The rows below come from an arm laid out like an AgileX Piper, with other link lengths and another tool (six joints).
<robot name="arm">
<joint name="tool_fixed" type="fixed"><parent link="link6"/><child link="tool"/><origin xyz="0.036 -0.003 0.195" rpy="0 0.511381 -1.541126"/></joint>
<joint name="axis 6" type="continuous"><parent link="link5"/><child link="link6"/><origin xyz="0 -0.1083 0" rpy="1.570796 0 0"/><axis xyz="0 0 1"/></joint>
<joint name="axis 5" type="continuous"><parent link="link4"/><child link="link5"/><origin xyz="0 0 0" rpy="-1.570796 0 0"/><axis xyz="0 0 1"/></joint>
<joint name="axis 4" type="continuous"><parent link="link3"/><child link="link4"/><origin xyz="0.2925 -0.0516 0" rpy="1.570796 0 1.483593"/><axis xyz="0 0 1"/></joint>
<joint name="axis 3" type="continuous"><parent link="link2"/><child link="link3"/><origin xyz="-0.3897 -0.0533 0" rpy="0 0 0"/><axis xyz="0 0 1"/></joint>
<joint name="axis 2" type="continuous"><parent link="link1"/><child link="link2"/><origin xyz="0 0 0" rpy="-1.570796 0 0"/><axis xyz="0 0 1"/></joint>
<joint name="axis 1" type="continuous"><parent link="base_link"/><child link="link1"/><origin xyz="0 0 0.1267" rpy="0 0 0"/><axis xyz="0 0 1"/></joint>
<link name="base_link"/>
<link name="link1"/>
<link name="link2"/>
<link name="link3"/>
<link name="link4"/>
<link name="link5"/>
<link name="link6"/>
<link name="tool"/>
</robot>
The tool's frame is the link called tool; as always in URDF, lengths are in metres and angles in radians. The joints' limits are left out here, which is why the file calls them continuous.
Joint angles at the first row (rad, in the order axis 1, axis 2, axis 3, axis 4, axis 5, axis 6):
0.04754, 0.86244, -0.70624, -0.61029, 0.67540, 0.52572
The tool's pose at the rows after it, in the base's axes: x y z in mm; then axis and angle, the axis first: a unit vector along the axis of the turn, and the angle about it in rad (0 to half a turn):
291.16 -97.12 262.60 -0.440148 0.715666 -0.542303 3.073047
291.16 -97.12 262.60 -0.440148 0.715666 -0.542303 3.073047
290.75 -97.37 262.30 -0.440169 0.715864 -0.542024 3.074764
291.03 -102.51 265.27 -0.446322 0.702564 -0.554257 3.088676
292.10 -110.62 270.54 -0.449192 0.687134 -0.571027 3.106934
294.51 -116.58 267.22 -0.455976 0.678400 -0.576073 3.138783
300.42 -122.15 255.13 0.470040 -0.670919 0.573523 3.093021
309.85 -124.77 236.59 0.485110 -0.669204 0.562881 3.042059
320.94 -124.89 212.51 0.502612 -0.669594 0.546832 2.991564
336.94 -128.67 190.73 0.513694 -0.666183 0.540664 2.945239
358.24 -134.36 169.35 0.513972 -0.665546 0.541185 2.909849
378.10 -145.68 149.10 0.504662 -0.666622 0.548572 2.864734
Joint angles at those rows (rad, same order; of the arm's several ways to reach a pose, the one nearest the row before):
0.04758, 0.86242, -0.70624, -0.60959, 0.67855, 0.52577
0.04758, 0.86242, -0.70624, -0.60959, 0.67855, 0.52577
0.04755, 0.86242, -0.70623, -0.60957, 0.68038, 0.52574
0.04750, 0.86245, -0.70626, -0.63402, 0.68035, 0.50713
0.04754, 0.86353, -0.70624, -0.67888, 0.67947, 0.50151
0.04757, 0.88544, -0.70623, -0.70897, 0.68515, 0.50157
0.04755, 0.93643, -0.70624, -0.73755, 0.69236, 0.50564
0.04754, 1.00764, -0.70624, -0.75974, 0.69187, 0.52607
0.04756, 1.09340, -0.70624, -0.77542, 0.68405, 0.55164
0.04755, 1.18777, -0.70623, -0.83724, 0.66278, 0.61649
0.04756, 1.29132, -0.70691, -0.94699, 0.63227, 0.74299
0.04752, 1.39800, -0.71043, -1.09565, 0.62666, 0.91489

